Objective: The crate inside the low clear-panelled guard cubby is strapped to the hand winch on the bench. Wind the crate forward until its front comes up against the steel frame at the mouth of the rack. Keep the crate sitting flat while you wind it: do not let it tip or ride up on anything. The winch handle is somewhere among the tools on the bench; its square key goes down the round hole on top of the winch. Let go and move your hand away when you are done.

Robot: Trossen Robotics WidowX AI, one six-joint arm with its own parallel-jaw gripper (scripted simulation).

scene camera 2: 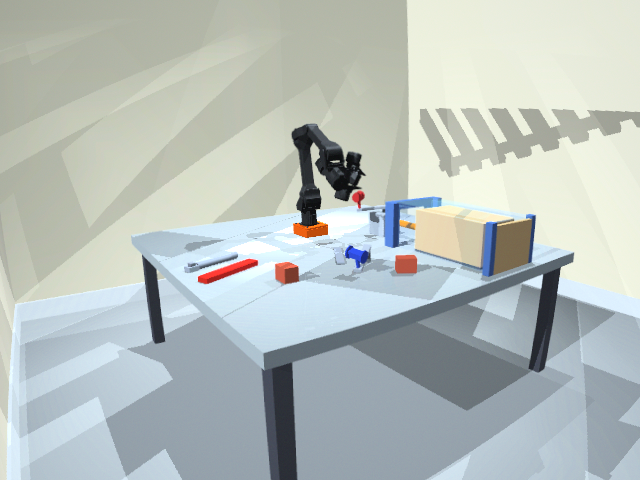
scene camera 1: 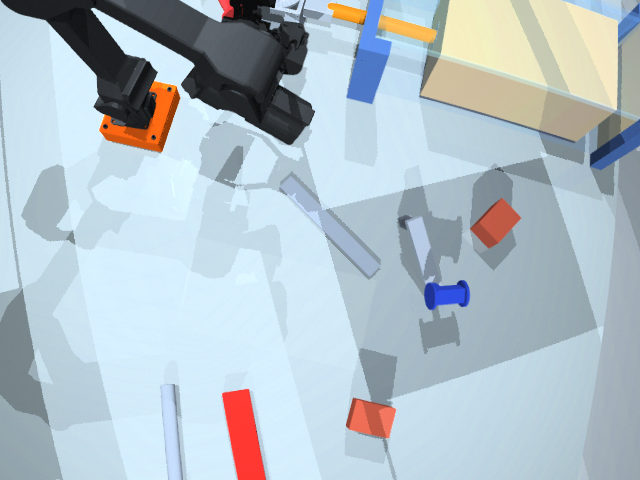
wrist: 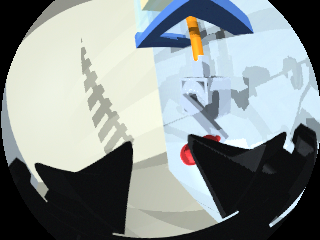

Labels:
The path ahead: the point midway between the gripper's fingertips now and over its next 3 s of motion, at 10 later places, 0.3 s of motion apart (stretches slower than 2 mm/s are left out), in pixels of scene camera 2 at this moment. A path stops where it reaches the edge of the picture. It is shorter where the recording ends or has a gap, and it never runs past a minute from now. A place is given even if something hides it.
My gripper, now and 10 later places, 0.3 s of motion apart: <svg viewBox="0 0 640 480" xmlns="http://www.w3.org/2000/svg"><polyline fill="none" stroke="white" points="363,181 362,184 362,187 367,183 372,181 372,188 372,198 372,204 372,207 372,210 372,210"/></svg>

